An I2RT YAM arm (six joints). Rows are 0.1 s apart.
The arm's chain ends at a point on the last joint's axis. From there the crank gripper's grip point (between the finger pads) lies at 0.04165 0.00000 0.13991 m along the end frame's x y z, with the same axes.
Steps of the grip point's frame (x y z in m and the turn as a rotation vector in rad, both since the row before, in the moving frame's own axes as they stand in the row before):
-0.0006, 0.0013, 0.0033, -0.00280, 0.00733, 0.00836
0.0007, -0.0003, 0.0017, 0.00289, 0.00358, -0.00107
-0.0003, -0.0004, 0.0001, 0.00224, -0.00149, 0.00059
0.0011, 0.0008, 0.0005, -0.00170, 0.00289, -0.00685
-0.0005, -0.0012, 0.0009, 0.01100, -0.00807, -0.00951
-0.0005, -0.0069, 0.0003, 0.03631, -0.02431, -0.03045
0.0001, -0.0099, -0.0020, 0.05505, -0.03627, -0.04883
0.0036, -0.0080, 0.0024, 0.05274, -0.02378, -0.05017
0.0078, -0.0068, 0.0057, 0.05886, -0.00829, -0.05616
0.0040, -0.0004, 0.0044, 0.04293, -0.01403, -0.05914
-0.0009, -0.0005, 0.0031, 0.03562, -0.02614, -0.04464
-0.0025, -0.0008, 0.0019, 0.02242, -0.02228, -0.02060
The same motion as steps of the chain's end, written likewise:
-0.0016, 0.0006, 0.0036, -0.00280, 0.00733, 0.00836
0.0002, 0.0001, 0.0019, 0.00289, 0.00358, -0.00107
-0.0001, -0.0001, 0.0000, 0.00224, -0.00149, 0.00059
0.0007, 0.0008, 0.0006, -0.00170, 0.00289, -0.00685
0.0006, 0.0007, 0.0006, 0.01100, -0.00807, -0.00951
0.0030, -0.0006, -0.0006, 0.03631, -0.02431, -0.03045
0.0054, -0.0003, -0.0031, 0.05505, -0.03627, -0.04883
0.0072, 0.0014, 0.0017, 0.05274, -0.02378, -0.05017
0.0093, 0.0037, 0.0057, 0.05886, -0.00829, -0.05616
0.0062, 0.0080, 0.0040, 0.04293, -0.01403, -0.05914
0.0029, 0.0063, 0.0022, 0.03562, -0.02614, -0.04464
0.0007, 0.0032, 0.0011, 0.02242, -0.02228, -0.02060

